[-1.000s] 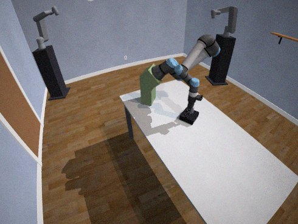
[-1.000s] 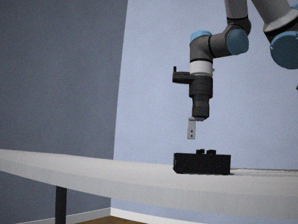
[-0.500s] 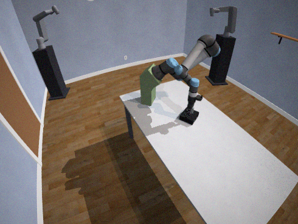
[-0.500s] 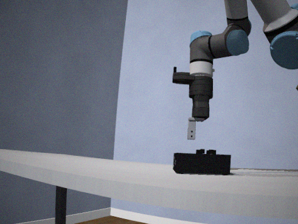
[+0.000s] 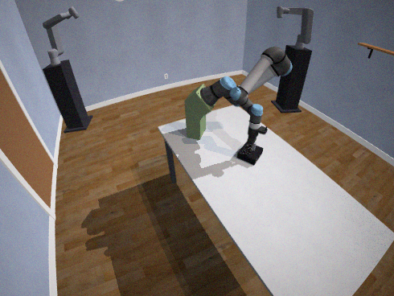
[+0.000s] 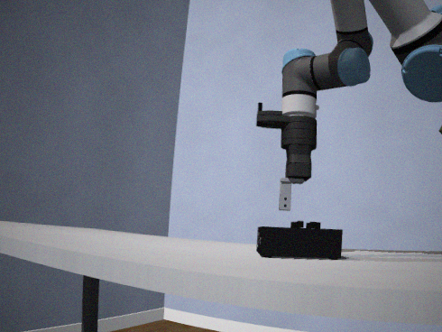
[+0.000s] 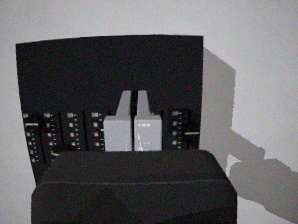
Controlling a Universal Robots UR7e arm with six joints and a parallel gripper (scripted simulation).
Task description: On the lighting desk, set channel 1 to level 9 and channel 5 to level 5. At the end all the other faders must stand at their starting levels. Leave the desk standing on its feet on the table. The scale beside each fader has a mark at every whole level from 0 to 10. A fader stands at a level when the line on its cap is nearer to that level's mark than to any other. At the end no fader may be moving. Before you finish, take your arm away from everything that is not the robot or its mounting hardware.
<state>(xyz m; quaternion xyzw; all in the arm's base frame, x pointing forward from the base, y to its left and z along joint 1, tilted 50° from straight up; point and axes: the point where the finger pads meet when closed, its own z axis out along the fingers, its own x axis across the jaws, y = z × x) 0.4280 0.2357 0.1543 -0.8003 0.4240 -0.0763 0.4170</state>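
The channel 5 fader cap is 10 mm behind my hand, 10 mm to the right of it and 40 mm below it. The rest, counted from my hand: channel 2 fader cap 80 mm behind, 10 mm to the left, 40 mm below; then channel 1 fader cap 80 mm behind, 50 mm to the left, 40 mm below; then channel 3 fader cap 70 mm behind, 10 mm to the right, 40 mm below.
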